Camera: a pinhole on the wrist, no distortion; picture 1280 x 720 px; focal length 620.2 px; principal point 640.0 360.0 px. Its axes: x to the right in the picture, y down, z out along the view. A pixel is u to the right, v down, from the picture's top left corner.
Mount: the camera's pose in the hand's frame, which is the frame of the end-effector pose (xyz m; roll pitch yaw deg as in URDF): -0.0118 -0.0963 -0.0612 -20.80 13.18 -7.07
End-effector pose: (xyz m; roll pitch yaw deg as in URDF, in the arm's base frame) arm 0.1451 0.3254 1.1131 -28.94 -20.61 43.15
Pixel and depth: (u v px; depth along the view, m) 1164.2 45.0 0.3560
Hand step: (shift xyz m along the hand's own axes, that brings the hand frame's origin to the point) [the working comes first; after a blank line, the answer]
In the camera's frame: 0.3009 -0.1808 0.3560

0.3635 -0.1858 0.2567
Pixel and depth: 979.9 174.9 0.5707
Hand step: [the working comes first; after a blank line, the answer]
In the camera's frame: 0.3128 -0.1703 0.5707

0.4302 -0.1073 0.4458
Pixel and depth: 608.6 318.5 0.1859
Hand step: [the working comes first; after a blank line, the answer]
In the camera's frame: -0.0094 -0.0124 0.1859

0.0261 -0.0462 0.1145
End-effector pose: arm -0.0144 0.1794 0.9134 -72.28 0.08 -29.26
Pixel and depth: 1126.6 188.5 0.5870
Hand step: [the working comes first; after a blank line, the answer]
In the camera's frame: 0.4606 -0.1623 0.5870

0.5774 -0.1122 0.4242
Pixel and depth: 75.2 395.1 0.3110
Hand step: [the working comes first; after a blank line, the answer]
In the camera's frame: -0.2832 0.0176 0.3110

-0.2055 0.0556 0.2804
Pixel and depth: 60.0 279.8 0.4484
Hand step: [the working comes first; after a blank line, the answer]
In the camera's frame: -0.4193 -0.0580 0.4484

-0.3045 0.0458 0.4626
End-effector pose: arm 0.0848 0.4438 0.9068 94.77 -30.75 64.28
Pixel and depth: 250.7 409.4 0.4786
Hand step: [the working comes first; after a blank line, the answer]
In the camera's frame: -0.3004 0.0381 0.4786

-0.1786 0.1316 0.4297
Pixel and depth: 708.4 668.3 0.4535
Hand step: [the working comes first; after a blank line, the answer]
In the camera's frame: 0.0500 0.2254 0.4535

0.1601 0.2570 0.2622
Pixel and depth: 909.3 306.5 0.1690
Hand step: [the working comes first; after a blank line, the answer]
In the camera's frame: 0.0734 -0.0146 0.1690

0.1017 -0.0636 0.0809
